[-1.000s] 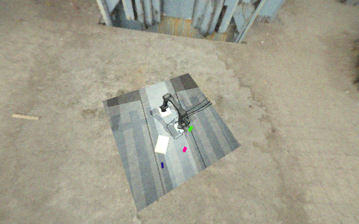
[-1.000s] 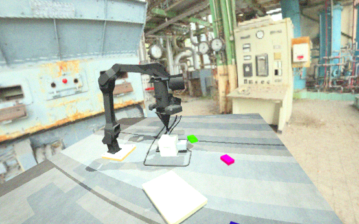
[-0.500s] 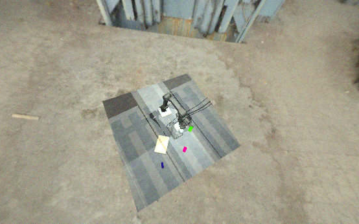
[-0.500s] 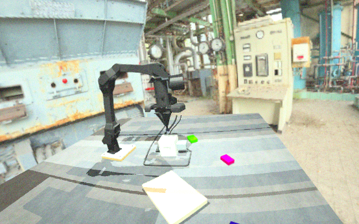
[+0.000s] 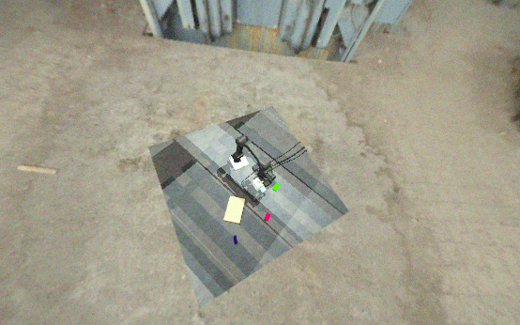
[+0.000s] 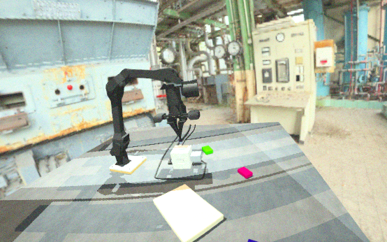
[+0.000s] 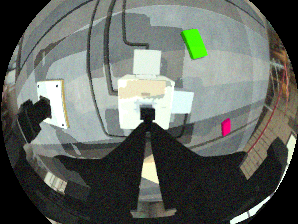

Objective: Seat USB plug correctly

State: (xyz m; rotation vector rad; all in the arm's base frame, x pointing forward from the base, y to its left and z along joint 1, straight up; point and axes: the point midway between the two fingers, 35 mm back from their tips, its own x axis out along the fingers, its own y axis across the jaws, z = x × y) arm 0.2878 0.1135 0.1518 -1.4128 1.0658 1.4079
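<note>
The dark USB plug is 2 cm below my gripper tip. The rest, counted from my gripper tip: green block (6 cm ahead, 14 cm to the left, 13 cm below); magenta block (27 cm ahead, 2 cm to the right, 13 cm below); cream flat pad (14 cm ahead, 25 cm to the right, 13 cm below).
</note>
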